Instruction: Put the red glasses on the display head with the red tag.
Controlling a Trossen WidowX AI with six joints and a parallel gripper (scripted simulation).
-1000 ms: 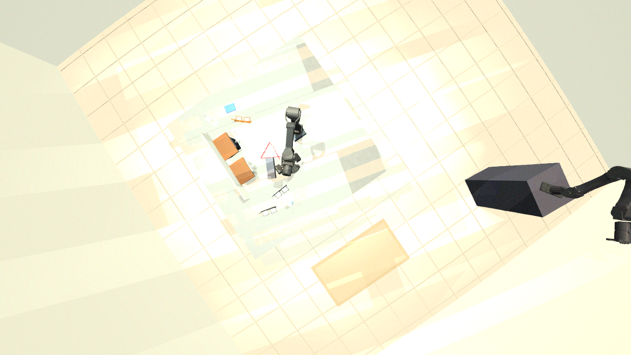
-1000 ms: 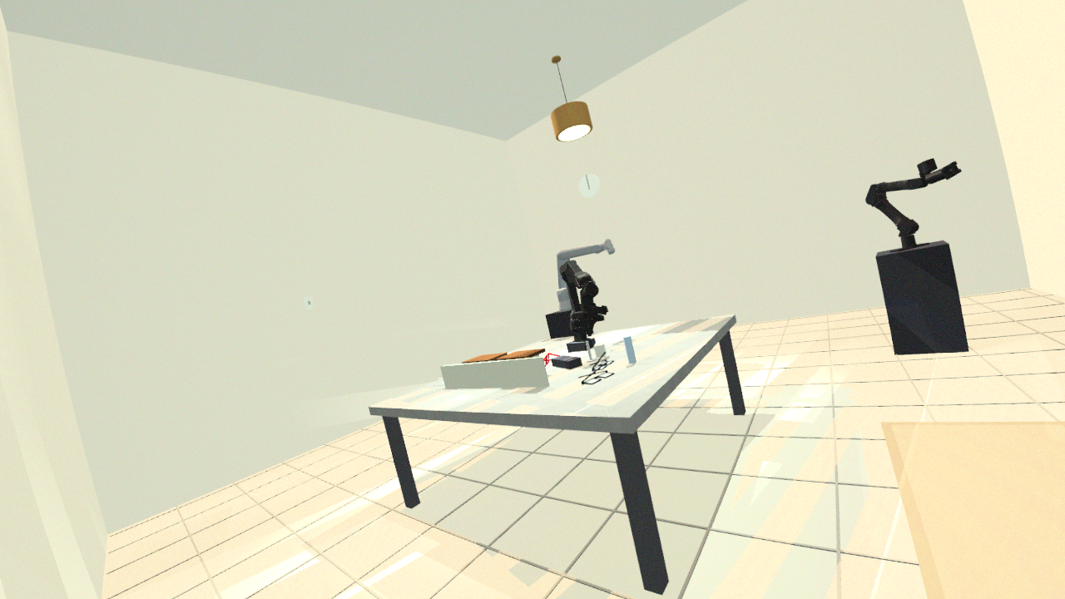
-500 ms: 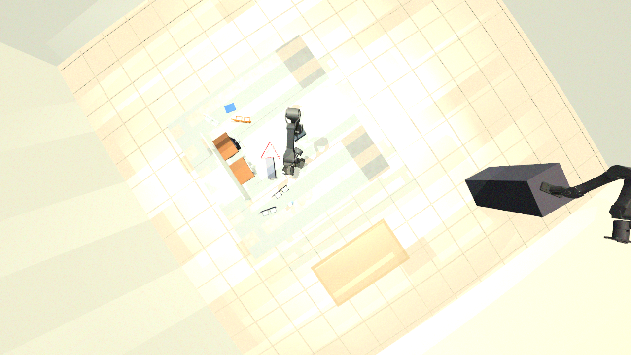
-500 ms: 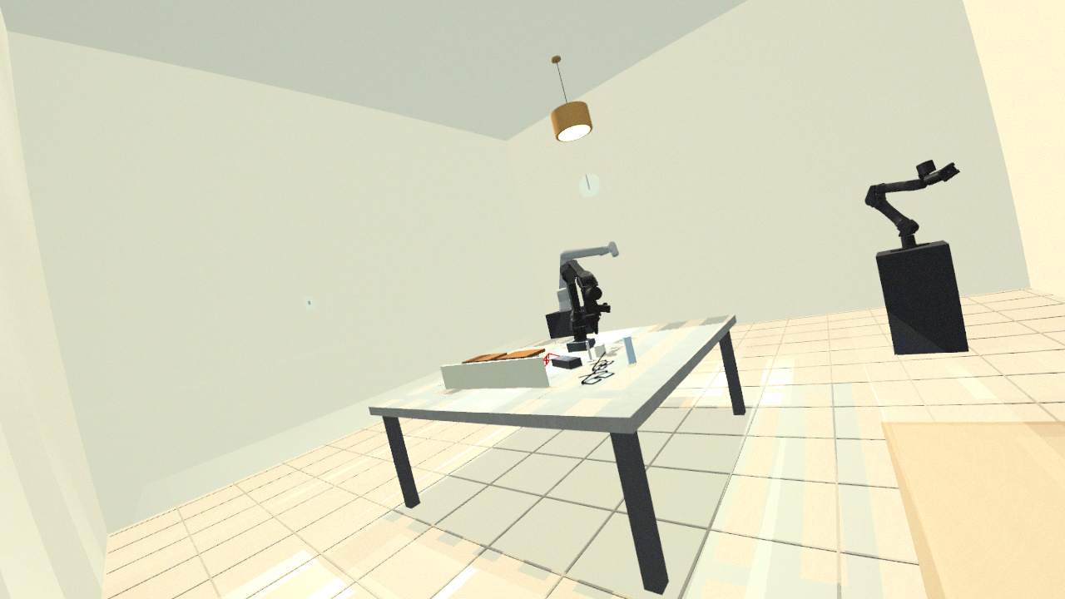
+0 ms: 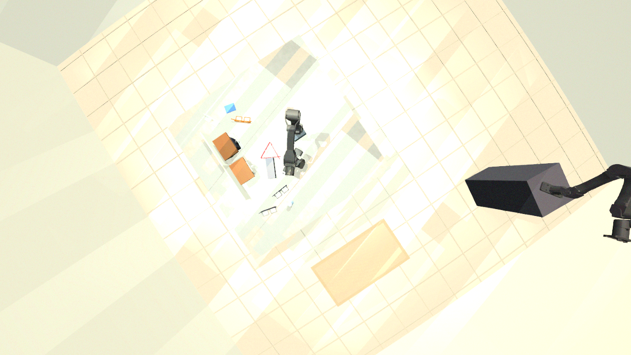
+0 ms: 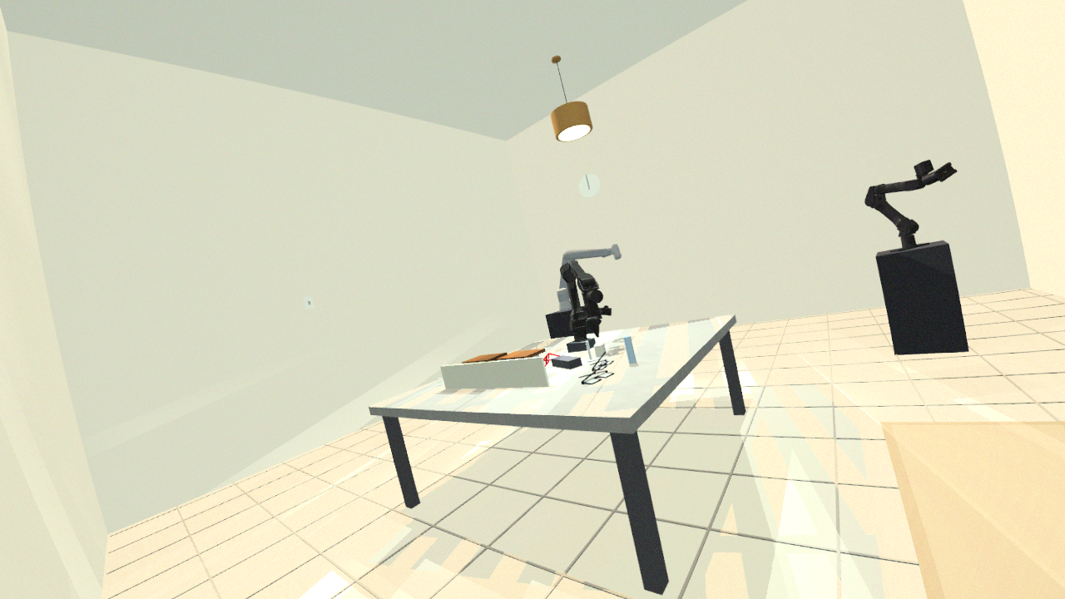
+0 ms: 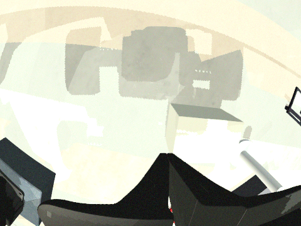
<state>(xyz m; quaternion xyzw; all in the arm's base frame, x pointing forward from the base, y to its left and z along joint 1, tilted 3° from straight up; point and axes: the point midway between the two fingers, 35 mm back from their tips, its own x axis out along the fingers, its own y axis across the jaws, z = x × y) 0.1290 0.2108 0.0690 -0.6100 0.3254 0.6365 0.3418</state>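
Now: gripper tip 30 mm short of the pale box, 20 mm to the right of it and 50 mm above it. From my gripper tip the other things lie so: long white wall: 480 mm ahead, 210 mm to the right, 20 mm below; then dark box: 190 mm ahead, 50 mm to the right, 60 mm below; then blue square: 270 mm ahead, 630 mm to the right, 70 mm below.
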